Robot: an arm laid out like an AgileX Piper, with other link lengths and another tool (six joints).
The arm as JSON. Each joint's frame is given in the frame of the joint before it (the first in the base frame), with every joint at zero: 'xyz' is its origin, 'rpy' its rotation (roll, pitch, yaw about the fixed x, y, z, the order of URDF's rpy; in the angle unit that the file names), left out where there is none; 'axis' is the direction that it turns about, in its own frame. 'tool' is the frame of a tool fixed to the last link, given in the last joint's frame.
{
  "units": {
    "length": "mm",
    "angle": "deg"
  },
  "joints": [
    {
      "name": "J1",
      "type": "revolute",
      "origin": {
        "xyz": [
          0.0,
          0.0,
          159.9
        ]
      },
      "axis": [
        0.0,
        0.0,
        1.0
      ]
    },
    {
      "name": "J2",
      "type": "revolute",
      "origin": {
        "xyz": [
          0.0,
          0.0,
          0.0
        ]
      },
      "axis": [
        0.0,
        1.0,
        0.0
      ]
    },
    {
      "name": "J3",
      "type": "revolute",
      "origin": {
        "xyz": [
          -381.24,
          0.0,
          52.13
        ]
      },
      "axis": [
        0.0,
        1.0,
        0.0
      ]
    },
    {
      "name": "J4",
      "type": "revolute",
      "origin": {
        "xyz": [
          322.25,
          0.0,
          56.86
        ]
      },
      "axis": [
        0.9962,
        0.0,
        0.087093
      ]
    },
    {
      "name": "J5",
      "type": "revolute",
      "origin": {
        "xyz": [
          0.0,
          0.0,
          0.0
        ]
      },
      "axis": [
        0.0,
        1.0,
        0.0
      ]
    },
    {
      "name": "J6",
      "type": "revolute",
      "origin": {
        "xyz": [
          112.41,
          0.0,
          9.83
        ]
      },
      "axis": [
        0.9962,
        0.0,
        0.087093
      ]
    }
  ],
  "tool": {
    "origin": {
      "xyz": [
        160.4,
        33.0,
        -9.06
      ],
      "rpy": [
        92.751,
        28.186,
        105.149
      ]
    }
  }
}
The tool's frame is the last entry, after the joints.
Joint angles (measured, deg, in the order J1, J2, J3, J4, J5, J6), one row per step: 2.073 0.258 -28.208 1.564 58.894 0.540; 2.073 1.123 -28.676 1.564 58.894 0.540; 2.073 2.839 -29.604 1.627 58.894 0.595; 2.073 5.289 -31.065 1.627 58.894 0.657; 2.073 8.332 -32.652 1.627 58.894 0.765; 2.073 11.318 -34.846 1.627 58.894 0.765; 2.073 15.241 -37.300 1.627 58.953 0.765; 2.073 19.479 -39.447 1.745 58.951 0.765; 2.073 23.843 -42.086 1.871 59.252 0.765; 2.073 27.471 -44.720 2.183 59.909 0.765; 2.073 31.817 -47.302 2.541 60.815 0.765; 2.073 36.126 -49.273 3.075 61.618 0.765; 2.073 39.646 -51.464 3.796 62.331 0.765; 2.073 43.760 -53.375 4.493 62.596 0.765; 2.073 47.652 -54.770 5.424 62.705 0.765; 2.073 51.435 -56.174 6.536 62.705 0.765; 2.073 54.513 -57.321 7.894 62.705 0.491
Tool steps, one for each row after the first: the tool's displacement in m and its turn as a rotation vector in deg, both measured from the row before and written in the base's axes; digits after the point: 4 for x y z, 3 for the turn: 0.0013 0.0000 0.0023 -0.014 0.397 0.000; 0.0027 0.0004 0.0046 0.074 0.793 0.009; 0.0042 0.0002 0.0076 0.019 0.992 -0.029; 0.0061 0.0003 0.0073 0.042 1.461 -0.052; 0.0065 0.0002 0.0123 -0.029 0.791 0.000; 0.0098 0.0004 0.0116 -0.056 1.527 0.001; 0.0121 0.0009 0.0077 0.030 2.091 0.052; 0.0130 0.0010 0.0096 0.038 2.029 0.060; 0.0107 0.0018 0.0096 0.219 1.660 0.142; 0.0133 0.0021 0.0052 0.223 2.679 0.165; 0.0137 0.0029 -0.0004 0.377 3.156 0.214; 0.0122 0.0036 0.0038 0.601 2.064 0.257; 0.0161 0.0036 -0.0005 0.576 2.490 0.207; 0.0153 0.0046 -0.0044 0.809 2.637 0.224; 0.0155 0.0054 -0.0044 1.005 2.417 0.211; 0.0124 0.0062 -0.0040 1.112 1.942 0.427
